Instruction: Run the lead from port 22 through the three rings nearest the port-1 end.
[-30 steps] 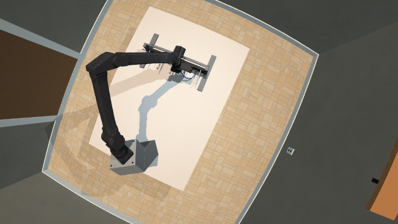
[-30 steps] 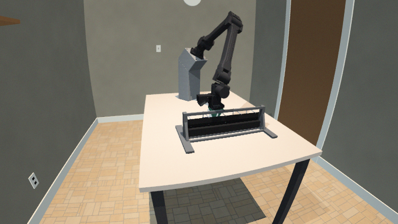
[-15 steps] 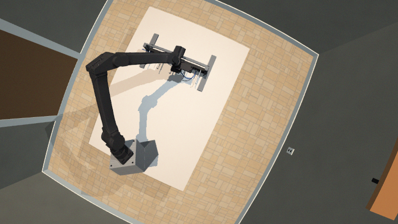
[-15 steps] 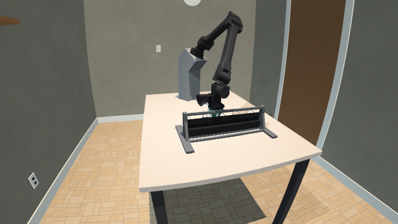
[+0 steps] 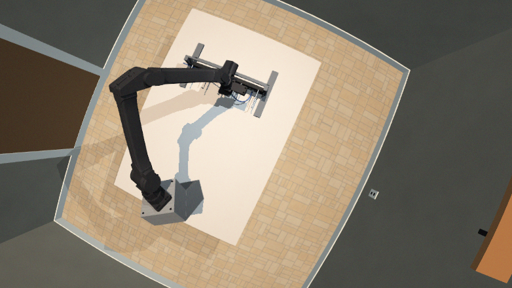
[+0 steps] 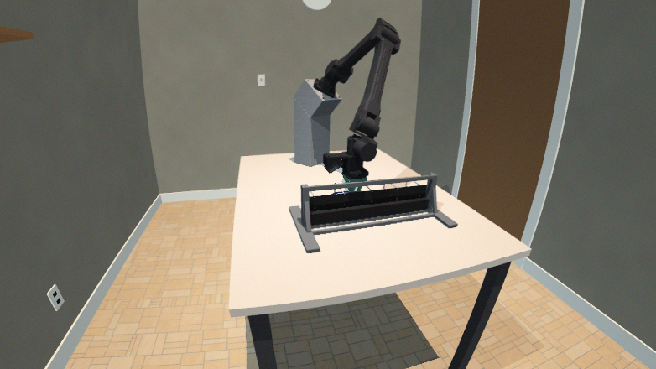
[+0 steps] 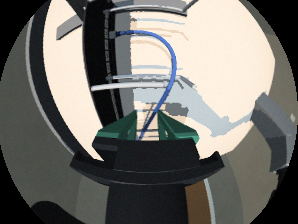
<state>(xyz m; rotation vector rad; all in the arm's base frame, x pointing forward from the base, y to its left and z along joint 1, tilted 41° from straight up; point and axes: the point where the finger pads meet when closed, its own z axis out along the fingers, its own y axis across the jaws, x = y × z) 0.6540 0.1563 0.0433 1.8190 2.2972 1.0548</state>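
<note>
My gripper is now 50 mm short of the grey rack, 70 mm to the right of it and 10 mm above it.
</note>
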